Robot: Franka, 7 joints.
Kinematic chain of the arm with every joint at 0, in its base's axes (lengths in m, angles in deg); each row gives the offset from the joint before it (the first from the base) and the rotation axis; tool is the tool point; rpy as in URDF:
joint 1: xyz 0 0 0.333 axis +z
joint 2: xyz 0 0 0 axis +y
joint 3: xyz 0 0 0.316 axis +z
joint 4: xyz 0.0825 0 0 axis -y
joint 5: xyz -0.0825 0 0.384 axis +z
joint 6: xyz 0 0 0 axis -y
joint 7: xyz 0.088 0 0 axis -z
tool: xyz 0 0 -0.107 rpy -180 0 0
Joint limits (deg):
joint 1: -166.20..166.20
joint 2: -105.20..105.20
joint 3: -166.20..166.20
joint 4: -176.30..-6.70
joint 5: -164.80..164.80
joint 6: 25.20..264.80
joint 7: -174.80..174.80
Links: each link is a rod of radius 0.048 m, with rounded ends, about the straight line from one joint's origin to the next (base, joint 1, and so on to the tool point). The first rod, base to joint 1, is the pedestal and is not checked.
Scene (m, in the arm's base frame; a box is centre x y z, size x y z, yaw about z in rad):
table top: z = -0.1
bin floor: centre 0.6 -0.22 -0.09 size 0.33 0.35 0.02 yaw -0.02
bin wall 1: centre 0.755 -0.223 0 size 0.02 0.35 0.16 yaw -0.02
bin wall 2: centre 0.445 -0.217 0 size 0.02 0.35 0.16 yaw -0.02
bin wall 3: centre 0.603 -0.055 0 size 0.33 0.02 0.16 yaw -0.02
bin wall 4: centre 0.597 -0.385 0 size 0.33 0.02 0.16 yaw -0.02
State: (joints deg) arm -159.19 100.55 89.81 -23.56 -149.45 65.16 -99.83
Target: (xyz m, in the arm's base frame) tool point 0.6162 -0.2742 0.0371
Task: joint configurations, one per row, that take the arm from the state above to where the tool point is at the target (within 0.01 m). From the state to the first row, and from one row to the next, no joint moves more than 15 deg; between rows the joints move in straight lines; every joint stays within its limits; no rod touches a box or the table.
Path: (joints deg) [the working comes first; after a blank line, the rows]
Joints at the target: -71.19 105.20 80.86 -86.02 -137.00 76.90 -99.83
Straight joint move there: touches bin wall 4.

1: -145.72 99.59 90.58 -36.57 -147.00 66.27 -99.83
2: -132.24 98.63 91.34 -49.57 -144.54 67.38 -99.83
3: -118.77 97.67 92.11 -62.58 -142.09 68.48 -99.83
4: -105.30 96.71 92.88 -75.58 -139.63 69.59 -99.83
5: -91.82 95.76 93.64 -88.59 -137.18 70.70 -99.83
6: -78.35 94.80 94.41 -101.60 -134.73 71.81 -99.83
7: -74.77 100.00 87.63 -93.81 -135.86 74.35 -99.83
8: -71.19 105.20 80.86 -86.02 -137.00 76.90 -99.83

